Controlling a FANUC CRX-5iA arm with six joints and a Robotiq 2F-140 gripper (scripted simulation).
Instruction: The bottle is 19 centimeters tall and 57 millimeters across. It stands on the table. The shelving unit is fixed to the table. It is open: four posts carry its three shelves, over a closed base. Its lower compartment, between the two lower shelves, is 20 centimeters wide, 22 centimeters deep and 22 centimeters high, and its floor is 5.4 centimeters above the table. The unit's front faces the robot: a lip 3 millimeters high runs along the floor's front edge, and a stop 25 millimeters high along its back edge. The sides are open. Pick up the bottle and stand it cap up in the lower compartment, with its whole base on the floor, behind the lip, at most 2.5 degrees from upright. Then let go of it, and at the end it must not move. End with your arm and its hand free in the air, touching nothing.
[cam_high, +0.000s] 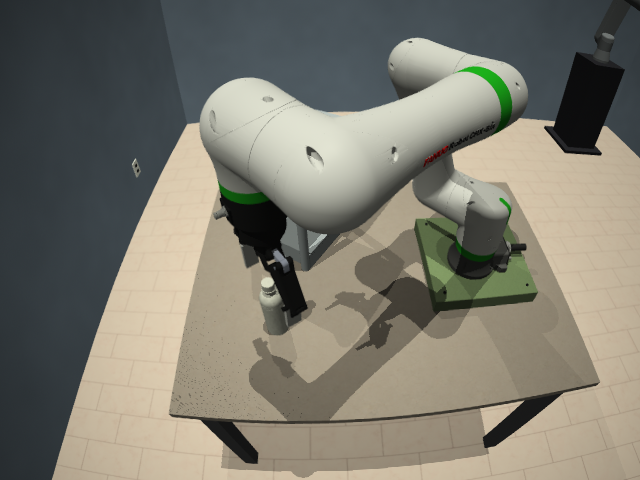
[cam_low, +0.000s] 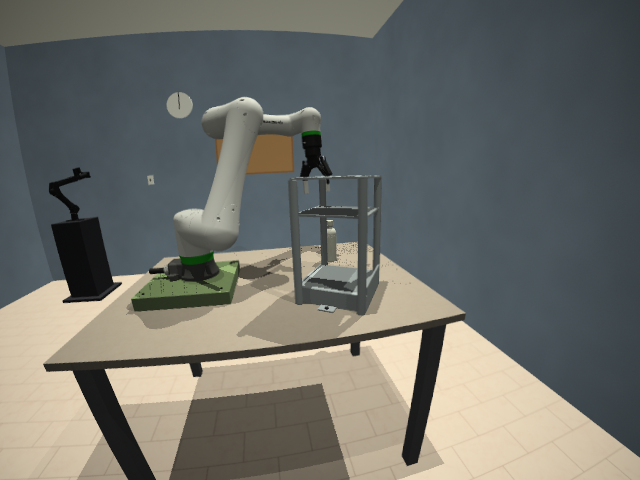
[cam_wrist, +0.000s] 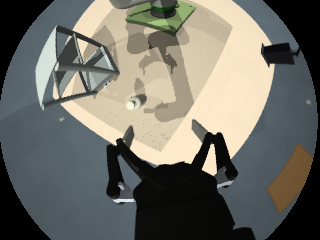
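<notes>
Now: hand 20 cm above the pale grey bottle, 12 cm to the left of it and 4 cm short of it. Also, from my hand: grey shelving unit 47 cm to the right, 12 cm below, 1 cm behind.
</notes>
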